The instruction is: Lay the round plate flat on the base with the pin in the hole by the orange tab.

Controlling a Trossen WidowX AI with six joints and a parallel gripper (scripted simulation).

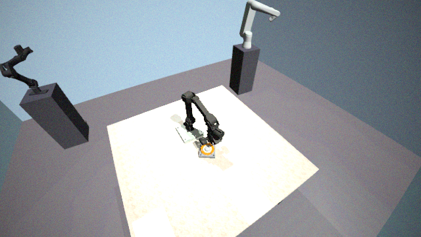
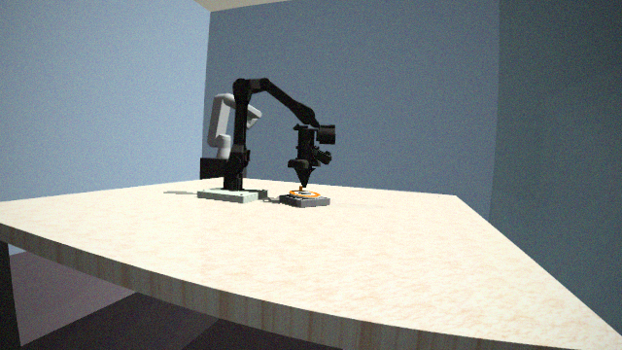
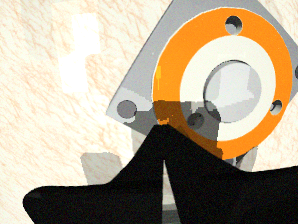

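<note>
My gripper tip is 5 cm to the left of the base, 2 cm short of it and 2 cm above it. The rest, counted from my gripper tip: plate (3 cm to the right, 1 cm below, 1 cm ahead).
</note>
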